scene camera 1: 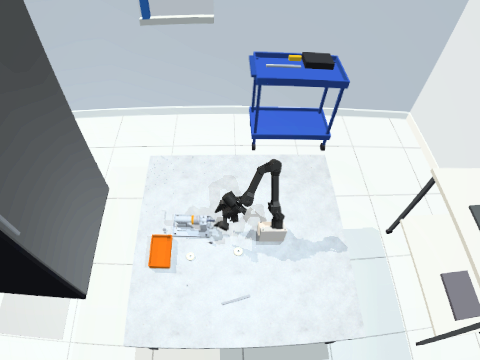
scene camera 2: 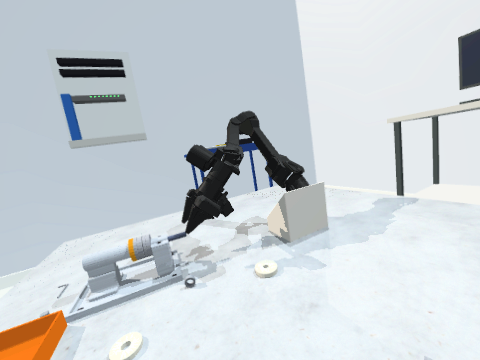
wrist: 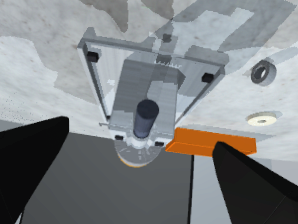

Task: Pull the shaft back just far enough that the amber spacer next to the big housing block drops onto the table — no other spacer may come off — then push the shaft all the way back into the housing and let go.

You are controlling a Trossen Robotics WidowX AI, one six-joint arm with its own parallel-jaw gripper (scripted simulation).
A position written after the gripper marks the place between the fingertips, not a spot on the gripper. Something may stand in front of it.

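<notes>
The gripper (scene camera 2: 184, 227), which can also be seen in the wrist view (wrist: 143, 136), is open and holds nothing. The scene has a housing block (scene camera 2: 108, 285) as well, visible again in scene camera 1 (scene camera 1: 182, 226). An orange tray (scene camera 1: 160, 249) is there too, and the wrist view shows the tray (wrist: 187, 141).
</notes>
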